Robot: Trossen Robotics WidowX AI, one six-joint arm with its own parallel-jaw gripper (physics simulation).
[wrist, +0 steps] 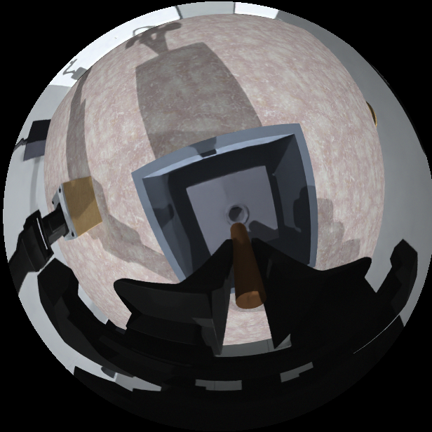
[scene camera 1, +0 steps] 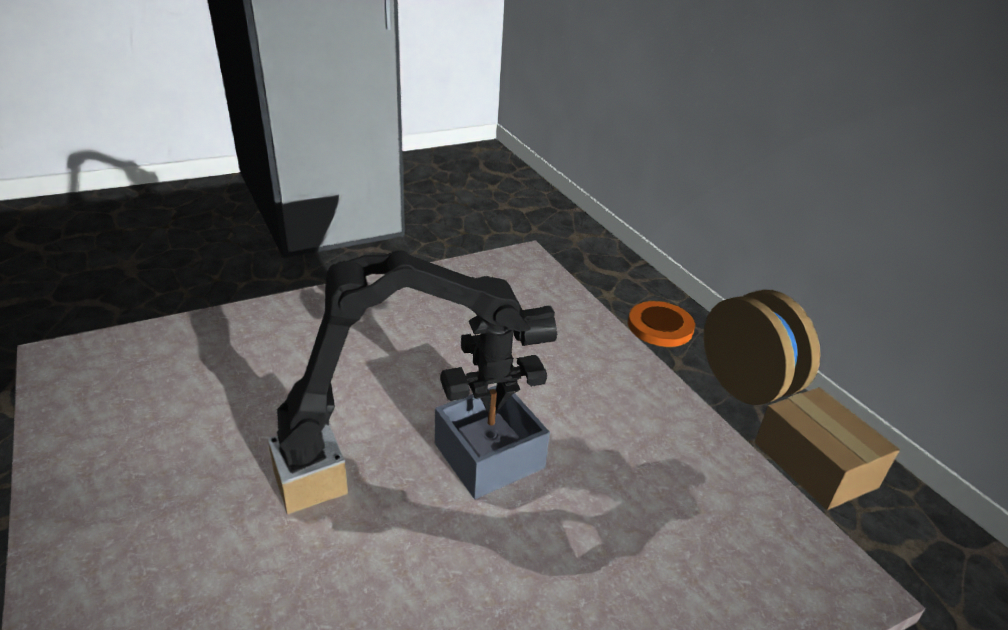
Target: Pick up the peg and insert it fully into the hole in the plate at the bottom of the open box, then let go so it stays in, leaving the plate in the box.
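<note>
My gripper points down over the box and is shut on the orange-brown peg. The peg is close to upright, and its lower end reaches down inside the open blue-grey box. The light grey plate lies at the bottom of the box. Its round hole shows near the plate's middle. The peg's lower end is above the plate, apart from it, and appears just beside the hole in the wrist view.
The box's walls stand around the peg. The arm's tan base block stands left of the box on the pinkish table. An orange ring, a large spool and a cardboard box lie beyond the table's right edge.
</note>
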